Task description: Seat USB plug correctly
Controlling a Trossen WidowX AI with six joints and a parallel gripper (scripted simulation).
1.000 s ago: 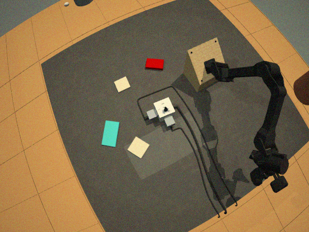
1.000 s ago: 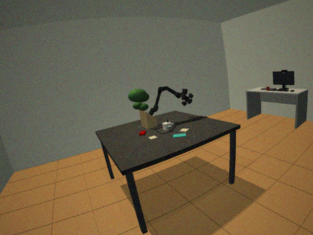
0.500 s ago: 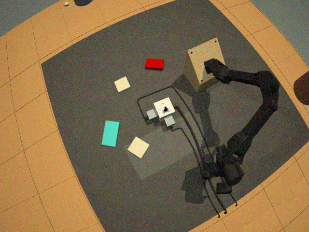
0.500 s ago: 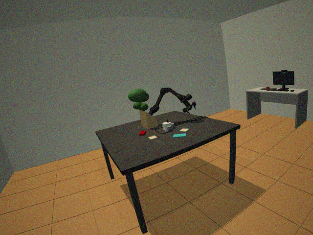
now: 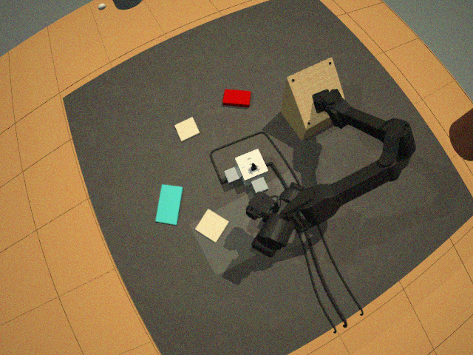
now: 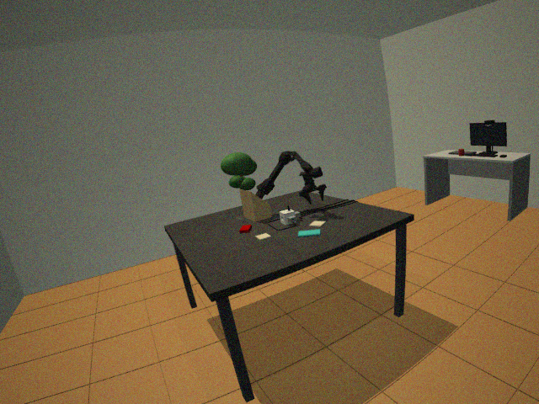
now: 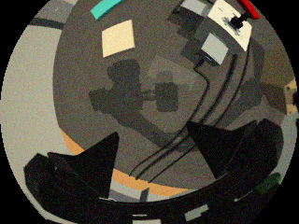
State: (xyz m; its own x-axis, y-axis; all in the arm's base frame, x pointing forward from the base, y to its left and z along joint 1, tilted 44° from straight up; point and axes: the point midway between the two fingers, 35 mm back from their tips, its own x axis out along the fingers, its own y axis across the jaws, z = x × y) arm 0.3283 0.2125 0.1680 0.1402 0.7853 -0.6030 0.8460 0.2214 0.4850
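The dark USB plug is 4 cm behind my gripper tip and 19 cm to the right of it. The rest, counted from my gripper tip: red block 13 cm behind, 47 cm to the right, 8 cm below; then cream tile 15 cm ahead, 11 cm to the right, 9 cm below; then teal block 24 cm ahead, 24 cm to the right, 9 cm below.
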